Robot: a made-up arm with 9 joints.
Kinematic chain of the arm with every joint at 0, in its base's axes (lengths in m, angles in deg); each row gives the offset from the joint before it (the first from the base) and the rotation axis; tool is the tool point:
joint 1: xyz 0 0 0.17 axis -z
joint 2: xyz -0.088 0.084 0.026 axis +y
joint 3: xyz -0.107 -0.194 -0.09 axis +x
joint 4: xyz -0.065 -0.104 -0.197 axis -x
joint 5: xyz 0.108 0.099 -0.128 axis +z
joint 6: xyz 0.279 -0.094 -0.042 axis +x
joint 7: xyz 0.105 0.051 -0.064 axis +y
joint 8: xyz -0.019 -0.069 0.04 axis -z
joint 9: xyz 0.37 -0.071 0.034 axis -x
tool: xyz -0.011 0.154 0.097
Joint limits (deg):
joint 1: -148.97..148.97
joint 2: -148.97..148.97
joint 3: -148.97..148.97
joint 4: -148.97..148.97
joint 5: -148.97..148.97
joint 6: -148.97..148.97
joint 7: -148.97..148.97
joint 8: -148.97..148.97
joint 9: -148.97..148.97
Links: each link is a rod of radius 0.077 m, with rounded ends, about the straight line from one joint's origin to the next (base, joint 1, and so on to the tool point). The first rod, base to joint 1, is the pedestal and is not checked.
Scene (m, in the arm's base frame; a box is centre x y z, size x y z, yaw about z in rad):
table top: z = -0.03
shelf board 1: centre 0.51 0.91 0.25 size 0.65 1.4 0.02 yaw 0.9
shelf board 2: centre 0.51 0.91 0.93 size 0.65 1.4 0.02 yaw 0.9
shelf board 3: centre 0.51 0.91 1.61 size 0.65 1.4 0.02 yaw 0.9
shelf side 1: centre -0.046 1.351 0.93 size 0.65 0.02 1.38 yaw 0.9
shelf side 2: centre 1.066 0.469 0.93 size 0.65 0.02 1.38 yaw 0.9
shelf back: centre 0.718 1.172 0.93 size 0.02 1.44 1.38 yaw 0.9
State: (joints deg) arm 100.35 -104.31 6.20 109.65 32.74 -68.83 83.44 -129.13 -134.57
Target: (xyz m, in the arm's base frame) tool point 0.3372 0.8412 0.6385
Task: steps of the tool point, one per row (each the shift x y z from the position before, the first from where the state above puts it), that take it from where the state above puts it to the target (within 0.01 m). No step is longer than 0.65 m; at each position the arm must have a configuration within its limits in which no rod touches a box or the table.
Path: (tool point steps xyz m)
1: 0.3944 -0.4392 0.1307
2: 0.5857 -0.0089 0.0990
3: 0.3885 0.4111 0.0084
4: -0.0432 0.5146 -0.0955
5: -0.3718 0.2526 -0.1502
6: 0.0869 0.1329 -0.0048
7: 0.0871 0.0938 -0.0038
8: 0.0656 0.0640 0.0044
9: 0.0312 0.0507 0.0041

